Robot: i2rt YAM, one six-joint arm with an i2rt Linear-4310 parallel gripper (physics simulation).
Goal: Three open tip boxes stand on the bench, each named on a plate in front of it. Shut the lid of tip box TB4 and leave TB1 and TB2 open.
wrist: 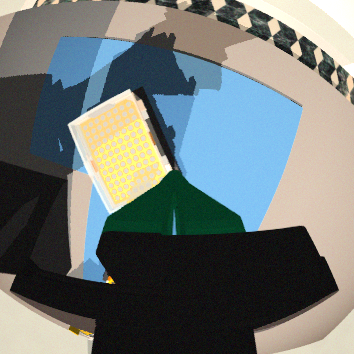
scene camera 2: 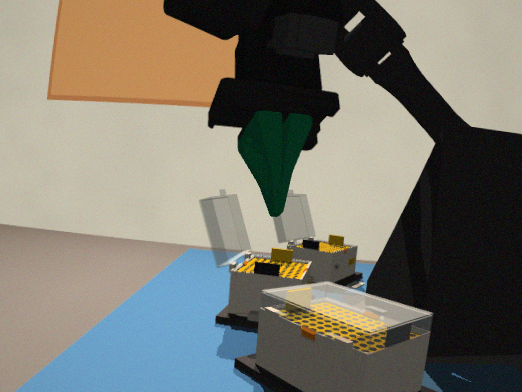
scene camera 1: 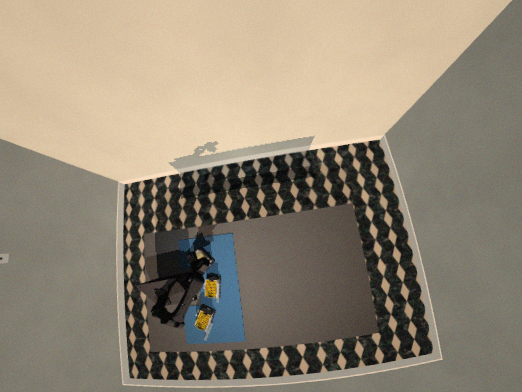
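Note:
The near tip box (scene camera 2: 307,357) (wrist: 120,155) has its clear lid (scene camera 2: 375,305) down flat over its yellow rack. The middle tip box (scene camera 2: 267,295) (scene camera 1: 212,288) is open, its clear lid (scene camera 2: 224,225) tilted up and back. The far tip box (scene camera 2: 322,262) (scene camera 1: 204,319) is open too, its lid (scene camera 2: 297,220) standing up. The name plates cannot be read in these views, so which box is TB4 cannot be told from them. My gripper (scene camera 2: 275,214) (wrist: 173,177) is shut and empty, its green fingertips pointing down, above the boxes and apart from them.
The boxes stand on a blue mat (scene camera 1: 227,280) (scene camera 2: 125,340) on the brown bench top (scene camera 1: 305,270). The black arm (scene camera 1: 187,300) (scene camera 2: 420,95) rises beside them. An orange board (scene camera 2: 140,55) hangs on the wall behind.

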